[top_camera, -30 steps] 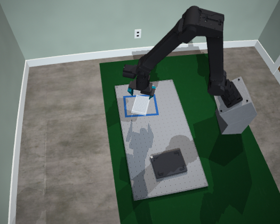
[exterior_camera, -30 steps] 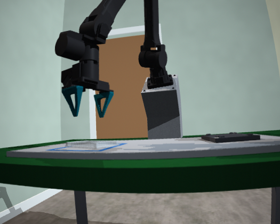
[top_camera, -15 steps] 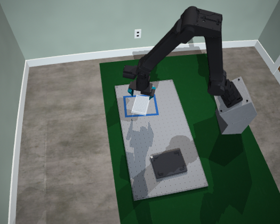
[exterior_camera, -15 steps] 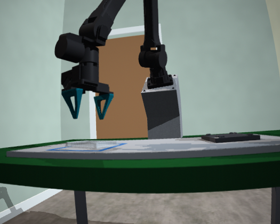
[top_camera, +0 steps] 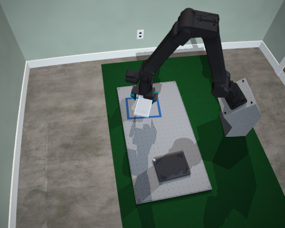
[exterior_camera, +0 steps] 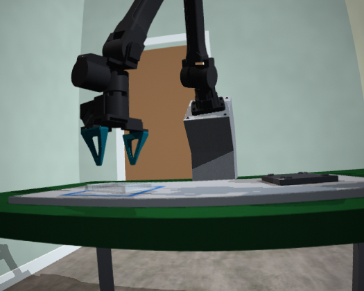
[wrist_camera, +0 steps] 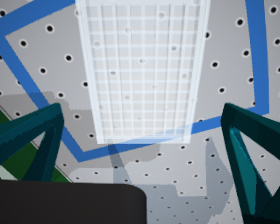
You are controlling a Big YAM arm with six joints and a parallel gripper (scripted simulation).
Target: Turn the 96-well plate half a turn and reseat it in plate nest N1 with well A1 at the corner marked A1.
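My gripper is now 6 cm above the 96-well plate. The rest, counted from my hand: plate nest N1 (39 cm to the left, 6 cm below, 4 cm behind); A1 label (33 cm to the left, 5 cm below, 3 cm ahead).
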